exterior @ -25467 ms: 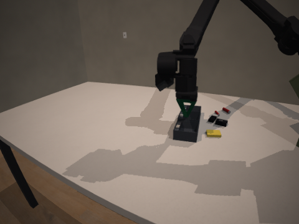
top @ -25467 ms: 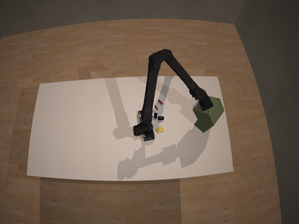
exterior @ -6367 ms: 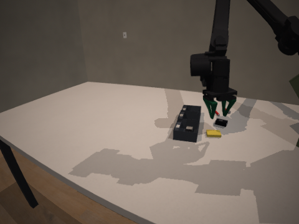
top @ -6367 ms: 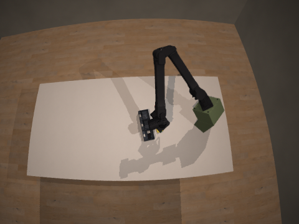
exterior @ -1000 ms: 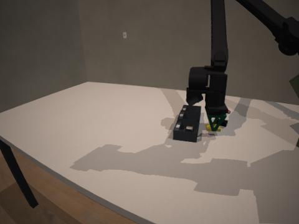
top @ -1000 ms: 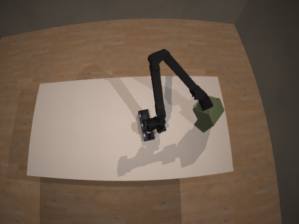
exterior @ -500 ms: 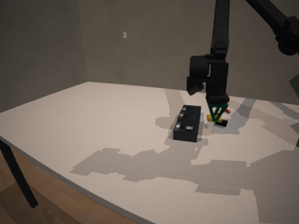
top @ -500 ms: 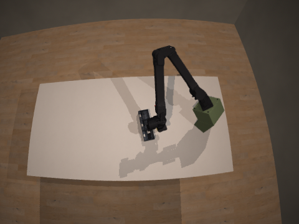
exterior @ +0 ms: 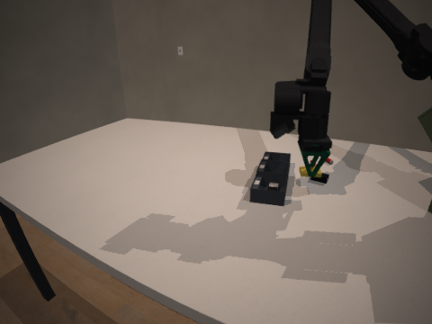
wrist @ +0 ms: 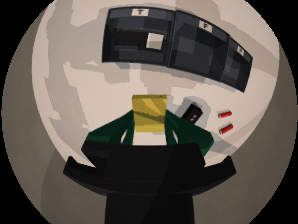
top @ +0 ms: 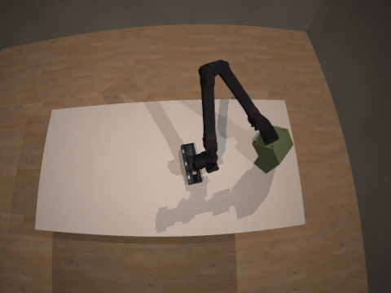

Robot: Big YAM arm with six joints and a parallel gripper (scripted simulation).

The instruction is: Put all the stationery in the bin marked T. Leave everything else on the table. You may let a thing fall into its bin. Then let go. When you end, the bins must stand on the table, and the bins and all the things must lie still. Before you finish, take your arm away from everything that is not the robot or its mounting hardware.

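My hand is 90 mm short of the black item, 10 mm to the right of it and 60 mm above it. Also, from my hand: three joined bins (90 mm ahead, 70 mm to the right, 50 mm below); then yellow block (right at my hand).
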